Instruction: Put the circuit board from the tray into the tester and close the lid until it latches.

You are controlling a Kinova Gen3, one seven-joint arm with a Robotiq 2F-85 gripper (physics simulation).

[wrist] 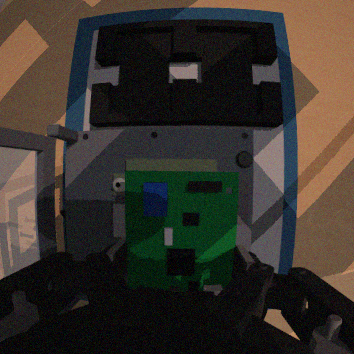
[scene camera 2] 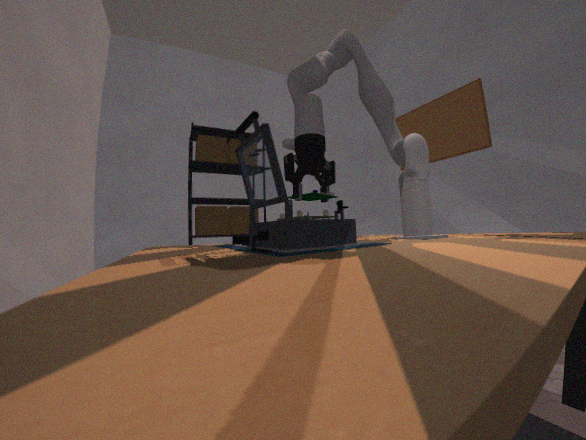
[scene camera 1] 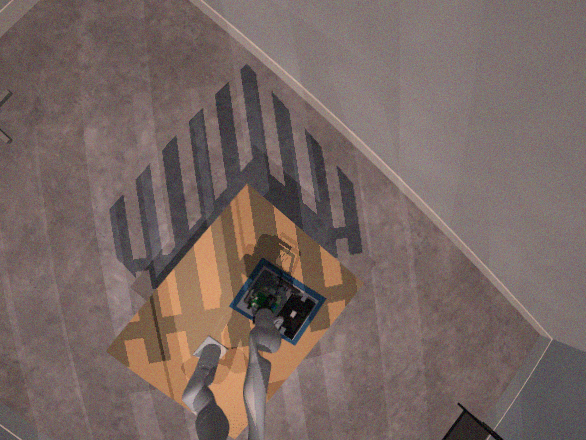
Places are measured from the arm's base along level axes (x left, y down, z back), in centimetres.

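Pixels of known places: gripper, fingertip midpoint: point(wrist: 180, 254) point(scene camera 2: 312, 201) point(scene camera 1: 263, 303); arm's base, link origin: point(scene camera 2: 417, 235) point(scene camera 1: 211, 352).
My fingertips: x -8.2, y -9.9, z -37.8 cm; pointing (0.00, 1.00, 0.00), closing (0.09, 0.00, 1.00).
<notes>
Ahead of a thing's pixels: the offset from my fingertips to its top centre. "pt": to the spot under its first point. Level surfaces: height alone.
My gripper point(scene camera 2: 313, 190) point(wrist: 180, 254) is shut on the green circuit board {dy -2.2, dx -0.4, dz +0.1 cm} point(scene camera 2: 315, 197) point(wrist: 150, 235), gripping its side edges. The board is about level and hangs a little above the grey tester point(scene camera 2: 310, 234) point(wrist: 90, 165), with a gap under it in scene camera 2. It hides most of the tester's pale nest {dy +3.8, dx -1.3, dz -1.1 cm} point(wrist: 170, 164); a white pin {pt dy +2.5, dx -5.1, dz -5.1 cm} point(wrist: 118, 184) shows at its left. The tester's framed lid point(scene camera 2: 274, 162) point(wrist: 46, 185) stands open at the side. A black tray {pt dy +7.9, dx -13.0, dz +0.7 cm} point(wrist: 185, 107) with cut-outs lies beside the tester. In scene camera 1 my arm covers the gripper.
A blue-edged base point(scene camera 1: 311, 322) point(wrist: 290, 165) carries tester and tray on the wooden table {dy +10.7 cm} point(scene camera 1: 190, 310) point(scene camera 2: 280, 320). A dark latch post {dy +0.0, dx +4.9, dz +5.0 cm} point(scene camera 2: 340, 207) stands at the tester's edge opposite the lid. A black shelf rack point(scene camera 2: 190, 185) stands behind. The arm's base is at the table's near side in scene camera 1.
</notes>
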